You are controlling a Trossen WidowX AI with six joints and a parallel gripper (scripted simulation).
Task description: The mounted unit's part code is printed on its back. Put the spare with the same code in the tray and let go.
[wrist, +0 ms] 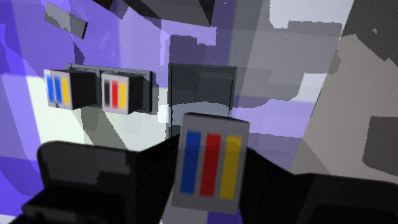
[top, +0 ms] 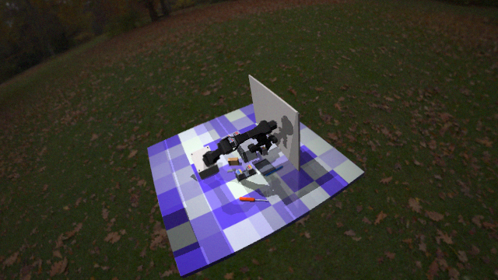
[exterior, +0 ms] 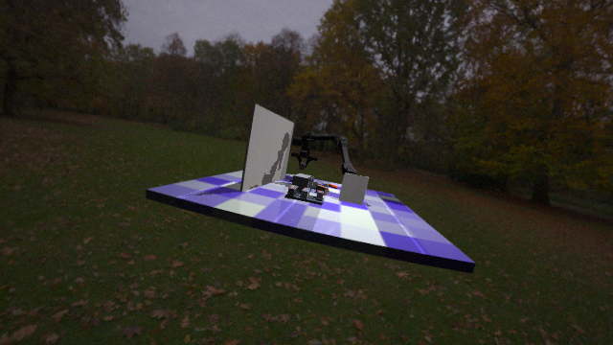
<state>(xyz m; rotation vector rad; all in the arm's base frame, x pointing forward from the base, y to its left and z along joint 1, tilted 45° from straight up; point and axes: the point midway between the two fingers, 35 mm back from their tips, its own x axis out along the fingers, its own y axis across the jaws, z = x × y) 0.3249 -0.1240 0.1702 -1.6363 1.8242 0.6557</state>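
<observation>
Right now the dark tray is 10 mm behind my gripper tip and 120 mm below it. The rest, counted from my gripper tip: brown block 160 mm behind, 170 mm to the left, 100 mm below; grey spare 30 mm above; grey boxy unit 30 mm behind, 210 mm to the left, 70 mm below.
</observation>
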